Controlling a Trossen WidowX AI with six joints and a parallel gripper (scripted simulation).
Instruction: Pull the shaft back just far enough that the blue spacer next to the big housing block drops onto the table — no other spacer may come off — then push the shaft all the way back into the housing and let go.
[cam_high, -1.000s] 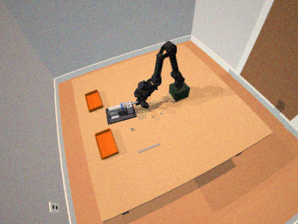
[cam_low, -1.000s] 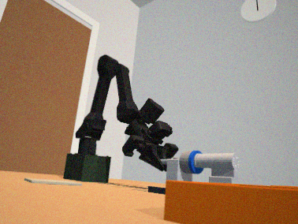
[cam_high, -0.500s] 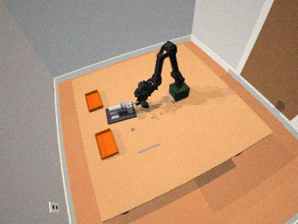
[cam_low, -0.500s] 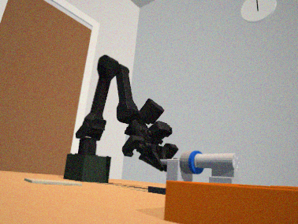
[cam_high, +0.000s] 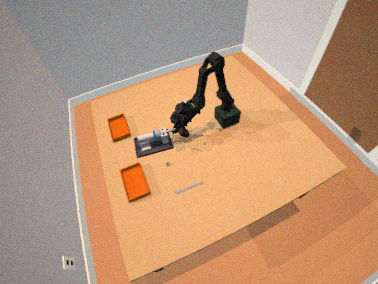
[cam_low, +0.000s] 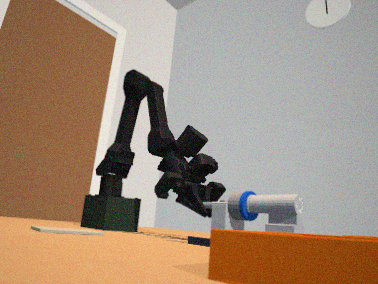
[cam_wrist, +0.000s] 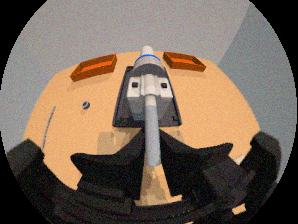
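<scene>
Right now the grey shaft is 50 mm ahead of my gripper tip, 20 mm to the right of it and 20 mm above it. Also, from my gripper tip: blue spacer 100 mm ahead, 30 mm to the right, 20 mm above; then grey spacer 90 mm ahead, 30 mm to the right, 20 mm above; then fixture 130 mm ahead, 50 mm to the right, 10 mm below.
</scene>
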